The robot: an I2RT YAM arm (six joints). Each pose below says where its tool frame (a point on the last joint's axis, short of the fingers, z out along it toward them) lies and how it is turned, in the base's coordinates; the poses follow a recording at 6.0 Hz.
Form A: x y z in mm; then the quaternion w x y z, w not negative.
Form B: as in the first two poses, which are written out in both.
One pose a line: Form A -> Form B
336, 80, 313, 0.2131, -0.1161, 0.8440, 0.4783 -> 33.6, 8.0, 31.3, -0.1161, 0.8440, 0.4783, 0.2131
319, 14, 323, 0.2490, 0.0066, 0.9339, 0.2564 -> 31.9, 1.4, 32.3, 0.0066, 0.9339, 0.2564, 0.2490
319, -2, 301, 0.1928, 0.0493, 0.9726, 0.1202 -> 31.9, -0.2, 30.1, 0.0493, 0.9726, 0.1202, 0.1928
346, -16, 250, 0.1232, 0.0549, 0.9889, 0.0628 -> 34.6, -1.6, 25.0, 0.0549, 0.9889, 0.0628, 0.1232
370, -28, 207, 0.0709, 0.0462, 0.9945, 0.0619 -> 37.0, -2.8, 20.7, 0.0462, 0.9945, 0.0619, 0.0709
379, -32, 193, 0.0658, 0.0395, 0.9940, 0.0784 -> 37.9, -3.2, 19.3, 0.0395, 0.9940, 0.0784, 0.0658
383, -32, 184, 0.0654, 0.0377, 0.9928, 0.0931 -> 38.3, -3.2, 18.4, 0.0377, 0.9928, 0.0931, 0.0654
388, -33, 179, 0.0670, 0.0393, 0.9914, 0.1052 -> 38.8, -3.3, 17.9, 0.0393, 0.9914, 0.1052, 0.0670
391, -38, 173, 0.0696, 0.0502, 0.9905, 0.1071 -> 39.1, -3.8, 17.3, 0.0502, 0.9905, 0.1071, 0.0696
